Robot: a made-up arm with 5 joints. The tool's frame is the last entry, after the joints.
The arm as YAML. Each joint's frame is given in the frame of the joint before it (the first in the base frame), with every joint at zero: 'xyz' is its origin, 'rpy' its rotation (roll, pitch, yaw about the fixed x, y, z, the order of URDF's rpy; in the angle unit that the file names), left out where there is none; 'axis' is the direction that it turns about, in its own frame. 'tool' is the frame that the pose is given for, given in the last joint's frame.
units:
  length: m
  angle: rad
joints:
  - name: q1
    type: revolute
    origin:
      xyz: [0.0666, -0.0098, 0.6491]
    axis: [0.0, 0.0, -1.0]
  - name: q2
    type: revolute
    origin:
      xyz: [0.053, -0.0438, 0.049]
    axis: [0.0, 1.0, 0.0]
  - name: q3
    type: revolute
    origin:
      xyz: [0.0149, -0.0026, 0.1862]
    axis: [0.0, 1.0, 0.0]
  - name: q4
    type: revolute
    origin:
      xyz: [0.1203, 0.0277, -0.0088]
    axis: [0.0, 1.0, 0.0]
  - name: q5
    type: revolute
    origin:
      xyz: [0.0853, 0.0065, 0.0]
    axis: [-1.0, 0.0, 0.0]
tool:
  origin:
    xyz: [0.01, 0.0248, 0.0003]
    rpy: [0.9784, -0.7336, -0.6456]
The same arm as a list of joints. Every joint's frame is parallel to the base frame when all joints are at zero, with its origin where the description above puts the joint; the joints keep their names.
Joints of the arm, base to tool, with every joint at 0 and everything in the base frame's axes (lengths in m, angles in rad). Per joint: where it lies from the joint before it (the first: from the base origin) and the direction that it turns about. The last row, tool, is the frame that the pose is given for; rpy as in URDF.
q1: xyz 0.0666 -0.0098 0.6491 axis 0 0 -1
q2: xyz 0.0530 -0.0438 0.0490 axis 0 1 0
q3: xyz 0.0149 -0.0026 0.1862 axis 0 1 0
q4: xyz 0.1203 0.0277 -0.0088 axis 0 1 0
q5: xyz 0.0853 0.0065 0.0000 axis -1 0 0
tool: xyz 0.0100 0.0248 0.0003 rpy 0.9784 -0.7336 -0.6456

